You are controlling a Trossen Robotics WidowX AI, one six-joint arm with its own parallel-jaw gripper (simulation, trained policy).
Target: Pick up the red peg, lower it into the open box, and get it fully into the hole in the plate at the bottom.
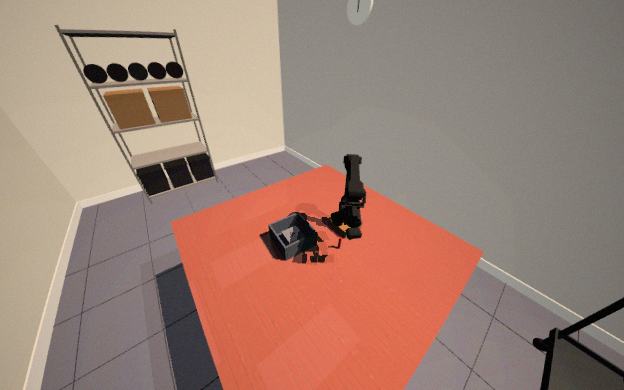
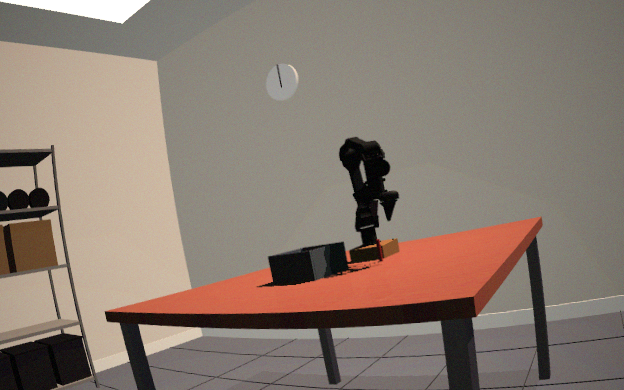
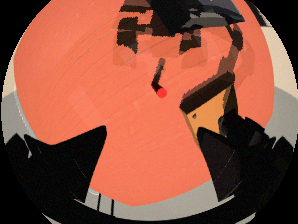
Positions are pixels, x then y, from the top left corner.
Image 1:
box: 289, 251
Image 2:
my gripper: 382, 220
box: 312, 263
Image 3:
my gripper: 152, 131
